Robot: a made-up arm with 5 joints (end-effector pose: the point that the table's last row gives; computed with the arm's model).
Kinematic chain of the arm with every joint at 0, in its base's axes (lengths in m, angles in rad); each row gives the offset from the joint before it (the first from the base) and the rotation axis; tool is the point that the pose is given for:
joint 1: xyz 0 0 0.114 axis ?
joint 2: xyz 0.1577 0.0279 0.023 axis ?
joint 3: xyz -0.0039 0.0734 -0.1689 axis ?
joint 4: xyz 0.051 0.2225 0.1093 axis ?
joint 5: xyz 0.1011 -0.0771 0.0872 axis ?
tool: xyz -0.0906 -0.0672 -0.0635
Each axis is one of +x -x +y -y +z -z.
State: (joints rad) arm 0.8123 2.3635 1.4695 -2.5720 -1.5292
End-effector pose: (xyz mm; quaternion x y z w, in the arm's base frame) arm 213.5 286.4 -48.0 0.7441 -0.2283 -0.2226 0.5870
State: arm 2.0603 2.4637 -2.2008 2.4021 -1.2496
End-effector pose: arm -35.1 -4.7 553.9 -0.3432 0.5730 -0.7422 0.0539
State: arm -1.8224 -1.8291 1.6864 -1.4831 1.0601
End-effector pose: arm -184.8 -52.2 318.4 -0.7455 -0.1019 0.1597 0.6391
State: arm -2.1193 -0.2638 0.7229 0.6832 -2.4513
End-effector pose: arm -182.7 -222.1 126.6 0.7907 0.2998 0.4788 0.2358
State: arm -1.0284 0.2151 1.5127 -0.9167 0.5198
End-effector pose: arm 90.5 -300.0 73.6 0.4630 -0.3179 0.0052 0.8274
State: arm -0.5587 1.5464 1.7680 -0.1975 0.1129
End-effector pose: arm 6.9 -69.8 54.9 0.7113 0.2267 -0.5736 0.3371
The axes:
joint 1: +z
joint 2: +y
joint 3: +x
joint 4: -z
joint 5: +y

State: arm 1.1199 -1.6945 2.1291 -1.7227 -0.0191
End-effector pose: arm 198.9 76.7 326.2 -0.4490 0.5132 -0.4108 0.6053
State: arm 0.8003 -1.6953 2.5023 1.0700 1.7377
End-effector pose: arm 467.2 250.4 126.3 0.1540 -0.4665 -0.8669 0.0844
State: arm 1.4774 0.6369 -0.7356 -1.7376 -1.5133
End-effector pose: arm -460.4 115.8 -252.4 0.3865 0.3424 0.8474 0.1238
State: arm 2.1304 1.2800 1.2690 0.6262 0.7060
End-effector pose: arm -22.4 155.2 179.5 -0.4208 0.7709 0.0398 0.4764
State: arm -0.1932 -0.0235 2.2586 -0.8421 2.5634
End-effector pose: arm 350.4 -351.3 -36.2 0.0831 0.2561 0.7923 0.5475
